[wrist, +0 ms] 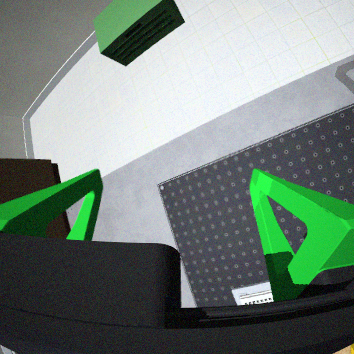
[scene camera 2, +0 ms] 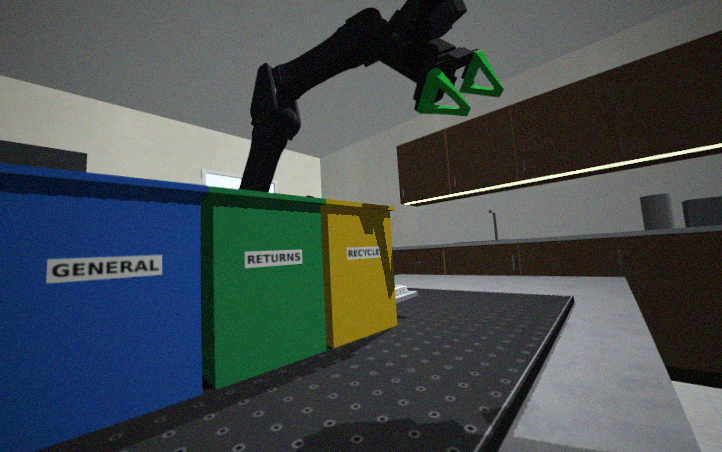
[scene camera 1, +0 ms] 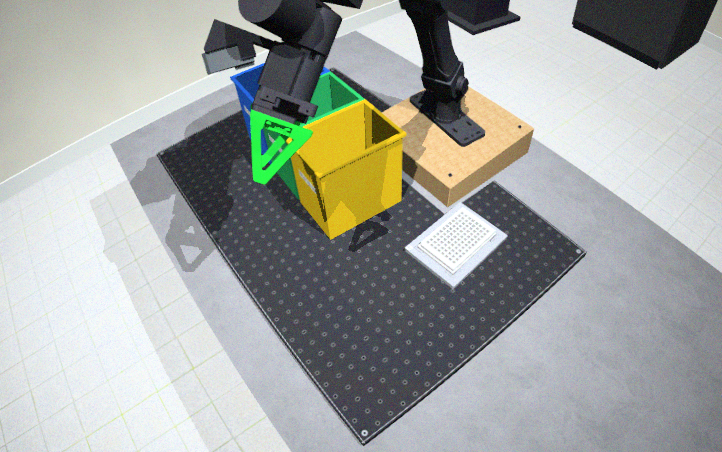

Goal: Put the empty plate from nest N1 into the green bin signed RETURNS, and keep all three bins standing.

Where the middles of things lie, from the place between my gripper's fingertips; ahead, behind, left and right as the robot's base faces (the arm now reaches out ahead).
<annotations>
My hand is 240 mm above the yellow recycle bin (scene camera 1: pixel 350 170), 200 mm past it and 170 mm to the left of it. Also, from my hand: pale nest (scene camera 1: pixel 487 249): 330 mm below, 310 mm behind, 40 mm to the left; green returns bin (scene camera 2: pixel 262 290): 300 mm to the right, 240 mm below, 200 mm behind; white plate (scene camera 1: pixel 451 245): 310 mm below, 310 mm behind, 40 mm to the left.
</annotations>
